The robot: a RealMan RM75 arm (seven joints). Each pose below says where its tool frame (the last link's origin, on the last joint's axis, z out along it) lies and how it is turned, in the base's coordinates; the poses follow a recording.
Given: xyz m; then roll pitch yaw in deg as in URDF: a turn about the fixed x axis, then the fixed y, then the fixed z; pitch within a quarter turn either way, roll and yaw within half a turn.
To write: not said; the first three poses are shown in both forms.
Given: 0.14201 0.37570 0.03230 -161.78 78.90 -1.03
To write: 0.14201 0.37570 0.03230 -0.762 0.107 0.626 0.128
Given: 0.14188 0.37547 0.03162 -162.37 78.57 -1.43
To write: 0.14188 0.37547 0.03162 -0.764 0.107 0.624 0.126
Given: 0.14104 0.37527 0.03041 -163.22 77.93 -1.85
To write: 0.14104 0.37527 0.03041 -0.768 0.104 0.620 0.123
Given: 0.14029 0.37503 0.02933 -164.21 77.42 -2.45
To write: 0.14029 0.37503 0.02933 -0.771 0.102 0.617 0.120
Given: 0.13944 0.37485 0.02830 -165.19 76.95 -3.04
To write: 0.13944 0.37485 0.02830 -0.774 0.101 0.614 0.117
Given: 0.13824 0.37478 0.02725 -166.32 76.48 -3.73
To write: 0.13824 0.37478 0.02725 -0.777 0.099 0.611 0.113
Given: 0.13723 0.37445 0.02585 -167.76 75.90 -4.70
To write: 0.13723 0.37445 0.02585 -0.781 0.098 0.608 0.109
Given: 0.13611 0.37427 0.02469 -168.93 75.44 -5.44
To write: 0.13611 0.37427 0.02469 -0.784 0.096 0.605 0.105
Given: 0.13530 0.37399 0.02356 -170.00 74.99 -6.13
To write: 0.13530 0.37399 0.02356 -0.786 0.095 0.602 0.101
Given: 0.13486 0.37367 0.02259 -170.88 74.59 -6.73
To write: 0.13486 0.37367 0.02259 -0.789 0.095 0.599 0.099
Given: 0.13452 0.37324 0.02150 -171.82 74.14 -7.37
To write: 0.13452 0.37324 0.02150 -0.791 0.094 0.596 0.095
